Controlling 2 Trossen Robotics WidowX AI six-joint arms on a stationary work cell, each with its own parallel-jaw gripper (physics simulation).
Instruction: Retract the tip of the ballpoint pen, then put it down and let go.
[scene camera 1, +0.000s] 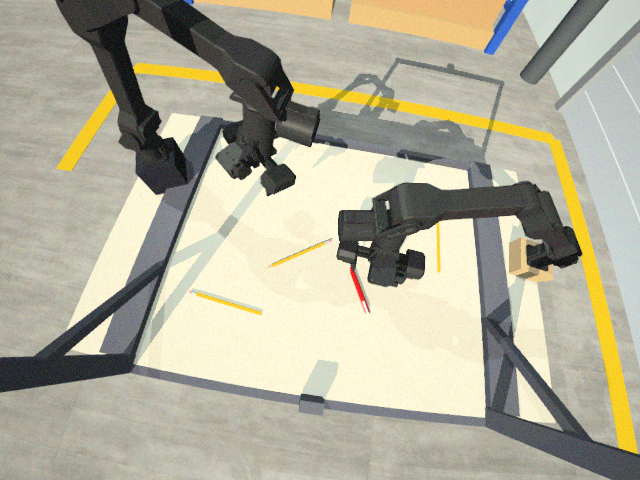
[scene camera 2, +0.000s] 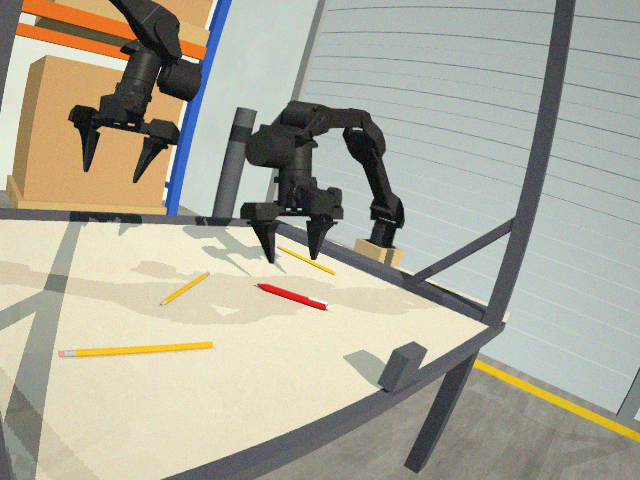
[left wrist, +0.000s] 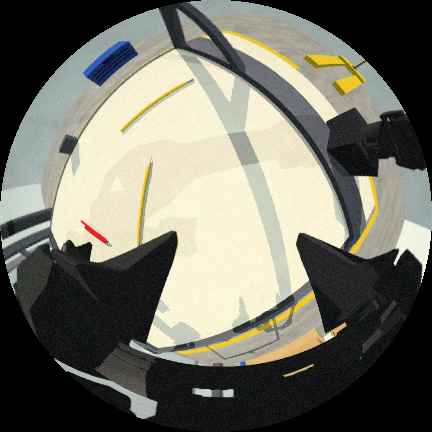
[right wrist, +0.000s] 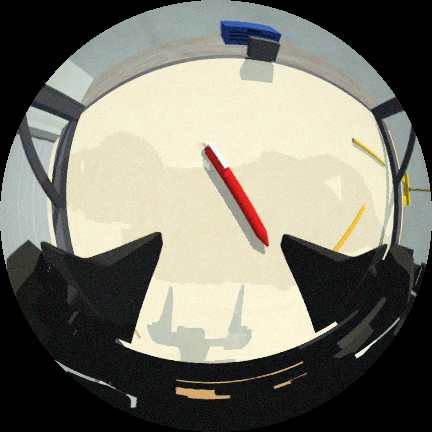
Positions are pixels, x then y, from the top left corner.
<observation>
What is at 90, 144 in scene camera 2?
The left gripper.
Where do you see the left gripper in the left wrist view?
At 240, 238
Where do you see a wooden block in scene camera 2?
389, 256
</observation>
